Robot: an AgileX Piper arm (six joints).
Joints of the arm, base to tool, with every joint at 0 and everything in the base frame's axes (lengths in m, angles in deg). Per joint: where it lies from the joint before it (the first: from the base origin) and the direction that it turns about. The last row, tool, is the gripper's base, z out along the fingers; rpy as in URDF.
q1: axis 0 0 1 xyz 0 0 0.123
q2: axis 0 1 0 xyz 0 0 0
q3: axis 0 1 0 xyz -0.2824 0 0.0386
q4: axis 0.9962 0 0.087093 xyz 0.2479 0 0.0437
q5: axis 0 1 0 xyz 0 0 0
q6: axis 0.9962 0 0.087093 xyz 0.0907 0 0.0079
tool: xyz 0 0 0 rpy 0 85.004 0
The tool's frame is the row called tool.
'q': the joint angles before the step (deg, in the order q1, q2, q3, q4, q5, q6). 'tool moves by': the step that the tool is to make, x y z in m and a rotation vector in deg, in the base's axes. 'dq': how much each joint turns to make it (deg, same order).
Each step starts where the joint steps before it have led.
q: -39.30, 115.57, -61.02, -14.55, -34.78, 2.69
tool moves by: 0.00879, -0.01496, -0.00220, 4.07, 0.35, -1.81
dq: -0.75, 2.35, -4.87, -1.77, 4.81, 5.32
